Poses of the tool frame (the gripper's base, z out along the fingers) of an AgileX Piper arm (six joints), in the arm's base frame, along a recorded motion.
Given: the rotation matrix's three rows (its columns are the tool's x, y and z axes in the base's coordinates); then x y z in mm. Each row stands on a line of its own.
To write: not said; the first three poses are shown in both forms.
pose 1, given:
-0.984 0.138 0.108
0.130 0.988 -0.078
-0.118 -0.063 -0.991
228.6 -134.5 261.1
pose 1, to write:
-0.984 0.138 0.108
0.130 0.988 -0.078
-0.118 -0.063 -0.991
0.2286 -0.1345 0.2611

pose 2, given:
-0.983 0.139 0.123
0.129 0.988 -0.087
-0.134 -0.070 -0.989
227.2 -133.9 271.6
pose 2, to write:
-0.983 0.139 0.123
0.129 0.988 -0.087
-0.134 -0.070 -0.989
0.2272 -0.1339 0.2716

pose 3, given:
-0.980 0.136 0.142
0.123 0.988 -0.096
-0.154 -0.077 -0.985
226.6 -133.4 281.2
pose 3, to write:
-0.980 0.136 0.142
0.123 0.988 -0.096
-0.154 -0.077 -0.985
0.2266 -0.1334 0.2812

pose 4, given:
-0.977 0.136 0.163
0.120 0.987 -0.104
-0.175 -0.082 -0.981
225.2 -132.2 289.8
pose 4, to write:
-0.977 0.136 0.163
0.120 0.987 -0.104
-0.175 -0.082 -0.981
0.2252 -0.1322 0.2898

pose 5, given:
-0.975 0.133 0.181
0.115 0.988 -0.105
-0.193 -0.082 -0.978
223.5 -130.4 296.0
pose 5, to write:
-0.975 0.133 0.181
0.115 0.988 -0.105
-0.193 -0.082 -0.978
0.2235 -0.1304 0.2960

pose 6, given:
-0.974 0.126 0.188
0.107 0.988 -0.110
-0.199 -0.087 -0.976
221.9 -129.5 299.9
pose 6, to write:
-0.974 0.126 0.188
0.107 0.988 -0.110
-0.199 -0.087 -0.976
0.2219 -0.1295 0.2999

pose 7, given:
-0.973 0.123 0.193
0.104 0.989 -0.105
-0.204 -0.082 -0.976
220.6 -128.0 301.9
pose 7, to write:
-0.973 0.123 0.193
0.104 0.989 -0.105
-0.204 -0.082 -0.976
0.2206 -0.1280 0.3019

